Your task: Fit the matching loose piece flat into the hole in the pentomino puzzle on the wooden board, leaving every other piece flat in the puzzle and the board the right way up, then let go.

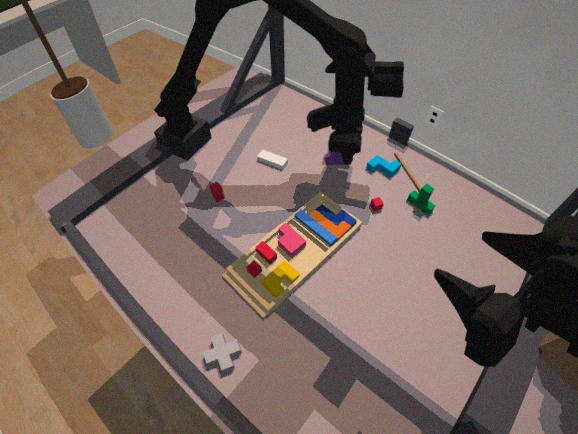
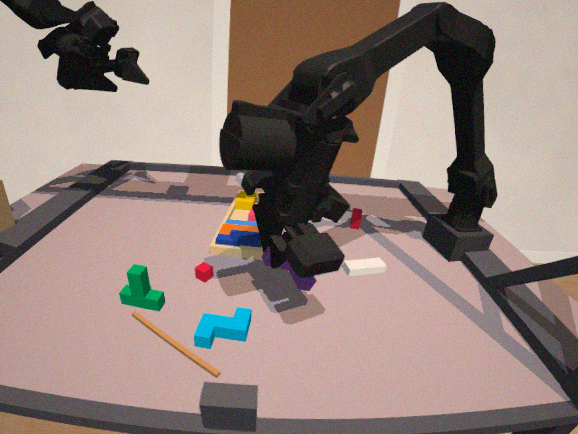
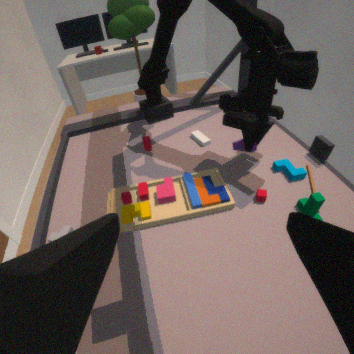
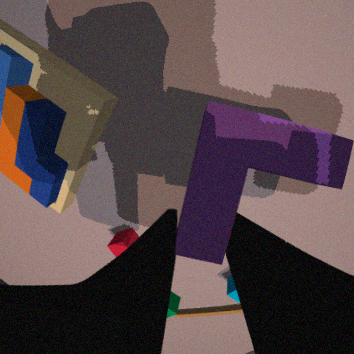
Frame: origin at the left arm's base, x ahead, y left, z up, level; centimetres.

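Seen in the pictures: left gripper, fingertip midpoint: (image 1: pixel 460 252) (image 2: pixel 133 85) (image 3: pixel 204 221); right gripper, fingertip midpoint: (image 1: pixel 346 161) (image 2: pixel 270 261) (image 3: pixel 249 149) (image 4: pixel 198 217); right arm's base at its link origin: (image 1: pixel 180 126) (image 2: pixel 461 224) (image 3: pixel 154 101).
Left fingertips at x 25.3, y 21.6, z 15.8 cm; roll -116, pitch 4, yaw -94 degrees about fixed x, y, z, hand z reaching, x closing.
A point is followed by its place in that frame.
The wooden board (image 1: pixel 311 256) @[y 24.8, x 46.0, z -10.7 cm] (image 2: pixel 235 251) @[y 12.2, x 49.8, z -10.2 cm] (image 3: pixel 175 209) @[y 24.4, x 46.0, z -10.7 cm] (image 4: pixel 95 80) lies right way up. Its puzzle holds a light blue bar (image 1: pixel 316 227) @[y 20.5, x 49.7, z -8.7 cm] (image 3: pixel 192 190) @[y 20.2, x 49.3, z -8.9 cm], an orange piece (image 1: pixel 338 228) @[y 17.2, x 46.8, z -8.7 cm] (image 3: pixel 203 191) @[y 17.9, x 48.6, z -8.7 cm] and a dark blue piece (image 1: pixel 345 215) @[y 13.8, x 48.3, z -8.7 cm] (image 4: pixel 37 145) @[y 15.5, x 51.1, z -8.7 cm]. The hole lies at the board's end corner, in shadow. My right gripper (image 1: pixel 346 156) @[y 4.9, x 57.7, z -5.7 cm] (image 4: pixel 198 217) @[y 4.9, x 57.7, z -5.7 cm] is shut on one arm of the purple V-shaped piece (image 1: pixel 336 158) @[y 6.8, x 59.3, z -4.9 cm] (image 2: pixel 306 282) @[y 2.3, x 63.4, z -6.4 cm] (image 3: pixel 240 146) @[y 6.8, x 59.2, z -5.6 cm] (image 4: pixel 212 185) @[y 6.0, x 59.8, z -4.7 cm], above the table beyond that end. Its other arm points away from the fingers. My left gripper (image 1: pixel 460 253) @[y 21.6, x 25.3, z 15.8 cm] (image 2: pixel 132 86) @[y 21.6, x 25.3, z 15.8 cm] (image 3: pixel 204 221) @[y 21.6, x 25.3, z 15.8 cm] is open and empty, high up.
A red cube (image 1: pixel 376 204) @[y 5.9, x 46.6, z -9.4 cm] (image 2: pixel 204 272) @[y 4.0, x 47.6, z -9.5 cm], green piece (image 1: pixel 423 201) @[y -2.5, x 40.3, z -8.5 cm] (image 2: pixel 142 288) @[y -4.3, x 42.1, z -7.7 cm], cyan piece (image 1: pixel 383 166) @[y -4.2, x 53.6, z -9.6 cm] (image 2: pixel 223 327) @[y -5.9, x 54.4, z -9.5 cm], orange stick (image 1: pixel 407 171) @[y -9.1, x 49.6, z -11.0 cm] and white block (image 1: pixel 272 159) @[y 15.5, x 72.1, z -10.0 cm] lie around the right gripper. The board's other section holds pink, red and yellow pieces.
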